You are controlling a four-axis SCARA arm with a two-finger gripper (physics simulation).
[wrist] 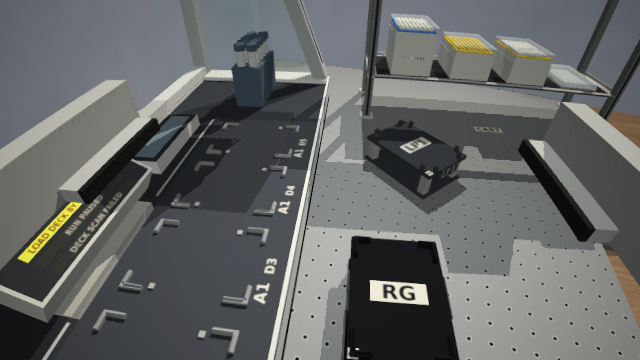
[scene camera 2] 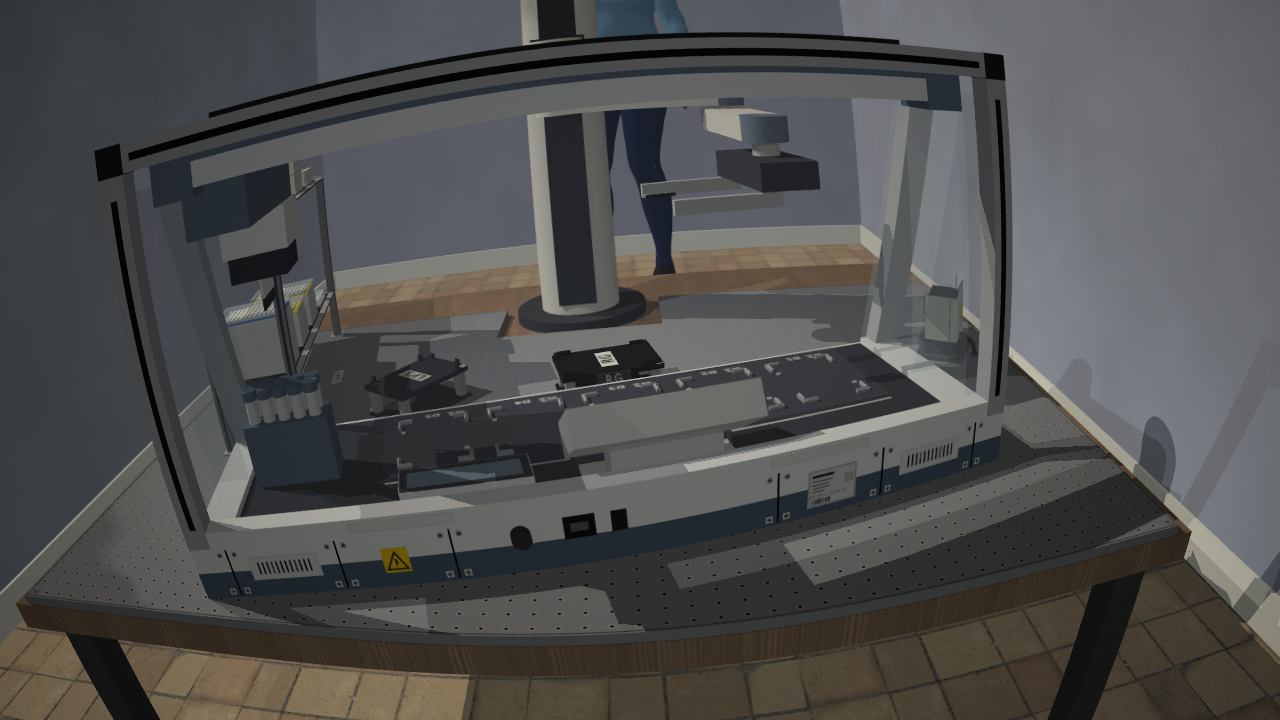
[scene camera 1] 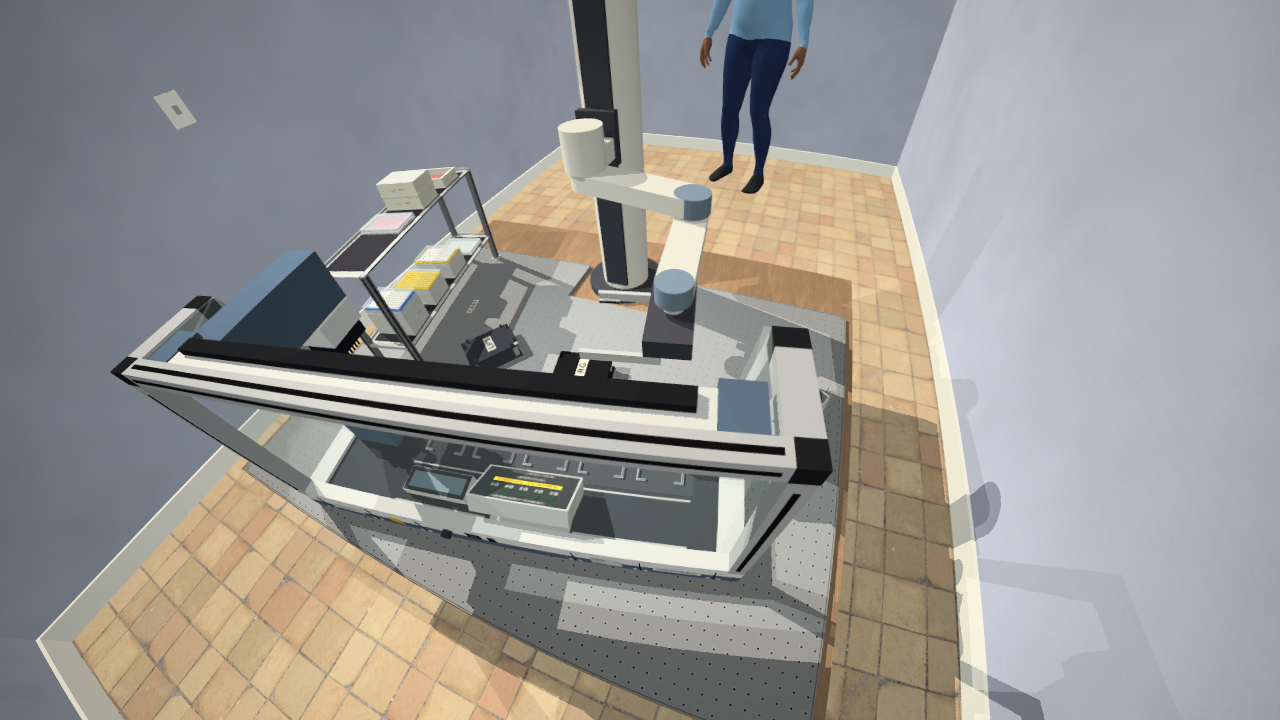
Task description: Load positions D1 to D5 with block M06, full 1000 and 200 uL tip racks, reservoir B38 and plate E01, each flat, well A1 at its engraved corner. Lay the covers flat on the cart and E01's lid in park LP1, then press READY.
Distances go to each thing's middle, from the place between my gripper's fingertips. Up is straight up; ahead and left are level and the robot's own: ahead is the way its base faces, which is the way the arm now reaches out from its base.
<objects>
The tube rack [wrist: 253, 85] lies 47 cm to the right of my hand, 30 cm ahead of it and 19 cm below it.
</objects>
